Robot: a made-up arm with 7 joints. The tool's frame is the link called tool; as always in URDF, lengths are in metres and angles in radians.
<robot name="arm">
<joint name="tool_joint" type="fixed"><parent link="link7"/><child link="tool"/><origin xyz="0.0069 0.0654 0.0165" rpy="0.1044 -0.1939 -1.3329"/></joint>
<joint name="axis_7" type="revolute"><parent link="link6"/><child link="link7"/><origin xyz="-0.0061 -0.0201 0.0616" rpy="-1.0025 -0.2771 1.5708"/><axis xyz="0 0 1"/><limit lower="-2.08" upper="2.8"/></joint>
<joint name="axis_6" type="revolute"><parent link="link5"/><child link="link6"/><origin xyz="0.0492 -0.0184 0.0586" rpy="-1.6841 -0.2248 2.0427"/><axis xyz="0 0 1"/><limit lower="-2.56" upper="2.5"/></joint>
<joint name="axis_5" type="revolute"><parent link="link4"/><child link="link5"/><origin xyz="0.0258 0.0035 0.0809" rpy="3.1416 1.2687 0"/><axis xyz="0 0 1"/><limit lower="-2.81" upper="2.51"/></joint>
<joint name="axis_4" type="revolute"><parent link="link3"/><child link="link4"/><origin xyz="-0.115 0.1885 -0.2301" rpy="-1.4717 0.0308 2.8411"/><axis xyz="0 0 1"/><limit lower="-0.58" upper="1.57"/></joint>
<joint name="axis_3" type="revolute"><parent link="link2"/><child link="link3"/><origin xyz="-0.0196 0.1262 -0.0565" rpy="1.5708 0 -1.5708"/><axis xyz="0 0 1"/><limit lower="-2.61" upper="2.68"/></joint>
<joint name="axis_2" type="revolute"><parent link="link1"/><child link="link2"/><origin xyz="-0.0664 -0.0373 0.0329" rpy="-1.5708 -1.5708 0"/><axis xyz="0 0 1"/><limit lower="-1.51" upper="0.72"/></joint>
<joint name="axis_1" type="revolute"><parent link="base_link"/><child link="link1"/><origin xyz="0.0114 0.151 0.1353" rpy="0 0 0"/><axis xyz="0 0 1"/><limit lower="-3.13" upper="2.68"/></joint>
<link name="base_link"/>
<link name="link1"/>
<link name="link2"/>
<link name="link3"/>
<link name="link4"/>
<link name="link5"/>
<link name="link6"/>
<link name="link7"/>
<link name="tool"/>
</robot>
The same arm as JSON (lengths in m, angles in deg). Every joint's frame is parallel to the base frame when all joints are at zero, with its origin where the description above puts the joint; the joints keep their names.
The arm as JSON. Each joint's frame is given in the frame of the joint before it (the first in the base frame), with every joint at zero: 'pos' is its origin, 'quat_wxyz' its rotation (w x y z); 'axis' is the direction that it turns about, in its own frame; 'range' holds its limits. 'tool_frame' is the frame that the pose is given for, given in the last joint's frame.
{
  "length_unit": "m",
  "angle_unit": "deg",
  "joints": [
    {
      "joint": "axis_1",
      "pos": [
        0.0114,
        0.151,
        0.1353
      ],
      "quat_wxyz": [
        1.0,
        0.0,
        0.0,
        0.0
      ],
      "axis": "+z",
      "range": [
        -179.34,
        153.55
      ]
    },
    {
      "joint": "axis_2",
      "pos": [
        -0.0664,
        -0.0373,
        0.0329
      ],
      "quat_wxyz": [
        1.0,
        0.0,
        0.0,
        0.0
      ],
      "axis": "+y",
      "range": [
        -86.52,
        41.25
      ]
    },
    {
      "joint": "axis_3",
      "pos": [
        0.1262,
        -0.0565,
        -0.0196
      ],
      "quat_wxyz": [
        1.0,
        0.0,
        0.0,
        0.0
      ],
      "axis": "-z",
      "range": [
        -149.54,
        153.55
      ]
    },
    {
      "joint": "axis_4",
      "pos": [
        0.115,
        0.1885,
        0.2301
      ],
      "quat_wxyz": [
        1.0,
        0.0,
        0.0,
        0.0
      ],
      "axis": [
        0.297405,
        -0.949615,
        -0.098902
      ],
      "range": [
        -33.23,
        89.95
      ]
    },
    {
      "joint": "axis_5",
      "pos": [
        0.0487,
        -0.0696,
        -0.0037
      ],
      "quat_wxyz": [
        1.0,
        0.0,
        0.0,
        0.0
      ],
      "axis": [
        -1.0,
        0.0001,
        0.0
      ],
      "range": [
        -161.0,
        143.81
      ]
    },
    {
      "joint": "axis_6",
      "pos": [
        -0.0586,
        0.047,
        0.0234
      ],
      "quat_wxyz": [
        1.0,
        0.0,
        0.0,
        0.0
      ],
      "axis": [
        0.110197,
        -0.936077,
        0.334092
      ],
      "range": [
        -146.68,
        143.24
      ]
    },
    {
      "joint": "axis_7",
      "pos": [
        -0.0113,
        -0.056,
        0.0311
      ],
      "quat_wxyz": [
        1.0,
        0.0,
        0.0,
        0.0
      ],
      "axis": [
        0.102301,
        -0.192702,
        0.97591
      ],
      "range": [
        -119.18,
        160.43
      ]
    }
  ],
  "tool_frame": {
    "pos": [
      0.0249,
      0.0576,
      0.0257
    ],
    "quat_wxyz": [
      0.707063,
      -0.000035,
      0.000029,
      -0.70715
    ]
  }
}

